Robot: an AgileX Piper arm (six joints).
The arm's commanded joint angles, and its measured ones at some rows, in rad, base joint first. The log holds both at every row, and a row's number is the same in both.
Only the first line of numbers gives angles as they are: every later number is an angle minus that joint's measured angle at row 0.
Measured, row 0:
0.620, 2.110, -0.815, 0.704, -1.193, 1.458
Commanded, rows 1 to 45:
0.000, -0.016, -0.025, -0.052, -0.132, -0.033
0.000, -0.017, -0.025, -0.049, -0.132, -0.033
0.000, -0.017, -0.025, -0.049, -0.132, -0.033
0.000, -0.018, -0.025, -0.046, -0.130, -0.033
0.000, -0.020, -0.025, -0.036, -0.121, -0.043
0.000, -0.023, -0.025, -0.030, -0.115, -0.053
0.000, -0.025, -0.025, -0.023, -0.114, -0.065
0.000, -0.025, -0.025, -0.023, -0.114, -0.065
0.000, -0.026, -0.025, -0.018, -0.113, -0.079
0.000, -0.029, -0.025, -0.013, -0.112, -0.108
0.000, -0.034, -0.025, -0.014, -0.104, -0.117
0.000, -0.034, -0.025, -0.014, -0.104, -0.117
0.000, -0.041, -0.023, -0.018, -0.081, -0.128
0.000, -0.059, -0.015, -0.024, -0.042, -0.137
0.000, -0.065, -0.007, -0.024, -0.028, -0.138
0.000, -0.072, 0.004, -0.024, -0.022, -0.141
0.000, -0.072, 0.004, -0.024, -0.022, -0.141
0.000, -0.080, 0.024, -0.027, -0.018, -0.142
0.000, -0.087, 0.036, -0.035, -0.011, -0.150
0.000, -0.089, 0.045, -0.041, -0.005, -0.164
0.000, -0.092, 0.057, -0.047, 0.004, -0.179
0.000, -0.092, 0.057, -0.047, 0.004, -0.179
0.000, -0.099, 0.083, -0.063, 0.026, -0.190
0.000, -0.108, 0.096, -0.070, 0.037, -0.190
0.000, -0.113, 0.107, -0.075, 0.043, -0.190
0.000, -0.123, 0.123, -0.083, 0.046, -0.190
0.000, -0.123, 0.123, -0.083, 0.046, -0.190
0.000, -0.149, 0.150, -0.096, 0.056, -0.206
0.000, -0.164, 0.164, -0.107, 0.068, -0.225
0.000, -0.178, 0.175, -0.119, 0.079, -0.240
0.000, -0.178, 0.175, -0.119, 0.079, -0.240
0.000, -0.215, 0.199, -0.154, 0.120, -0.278
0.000, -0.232, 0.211, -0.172, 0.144, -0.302
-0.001, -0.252, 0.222, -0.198, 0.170, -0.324
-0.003, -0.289, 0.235, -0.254, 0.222, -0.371
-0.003, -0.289, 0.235, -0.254, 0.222, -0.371
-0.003, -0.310, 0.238, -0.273, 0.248, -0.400
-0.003, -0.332, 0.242, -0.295, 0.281, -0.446
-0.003, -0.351, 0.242, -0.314, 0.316, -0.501
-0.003, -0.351, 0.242, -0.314, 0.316, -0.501
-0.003, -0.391, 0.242, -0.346, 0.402, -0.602
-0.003, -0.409, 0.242, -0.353, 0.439, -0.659
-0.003, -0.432, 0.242, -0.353, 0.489, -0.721
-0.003, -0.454, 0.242, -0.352, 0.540, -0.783
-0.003, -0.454, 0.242, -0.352, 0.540, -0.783
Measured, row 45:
0.002, -0.413, 0.243, -0.329, 0.448, -0.655
